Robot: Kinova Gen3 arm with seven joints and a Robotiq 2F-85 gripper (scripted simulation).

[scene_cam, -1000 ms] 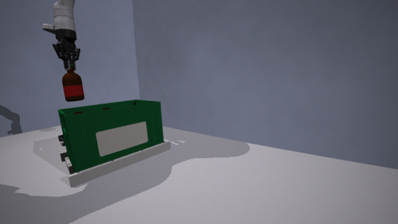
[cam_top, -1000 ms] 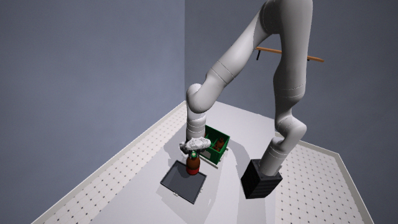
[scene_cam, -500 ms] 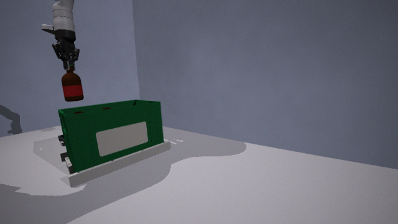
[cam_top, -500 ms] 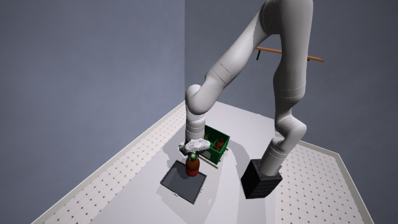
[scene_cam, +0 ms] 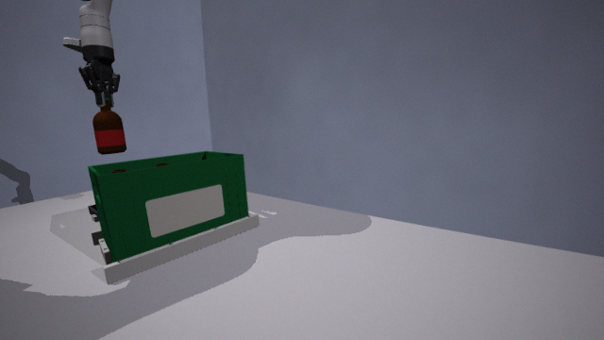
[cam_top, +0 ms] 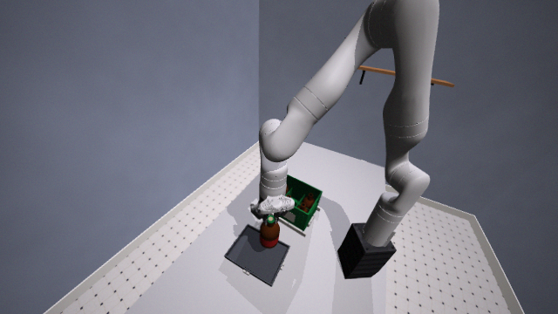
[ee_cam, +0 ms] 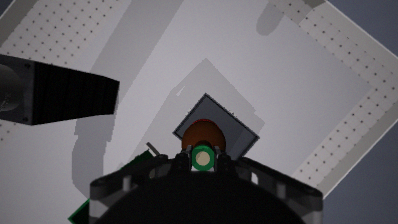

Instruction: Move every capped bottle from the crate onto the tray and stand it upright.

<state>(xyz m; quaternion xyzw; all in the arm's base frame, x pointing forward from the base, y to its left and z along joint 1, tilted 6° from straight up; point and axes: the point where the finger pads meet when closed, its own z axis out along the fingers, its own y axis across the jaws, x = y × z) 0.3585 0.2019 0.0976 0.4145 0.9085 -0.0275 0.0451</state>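
Right now my hand is 7 cm above the brown bottle. Also, from my hand: green crate (4 cm ahead, 30 cm to the right, 25 cm below); then dark tray (6 cm ahead, 1 cm to the left, 32 cm below).
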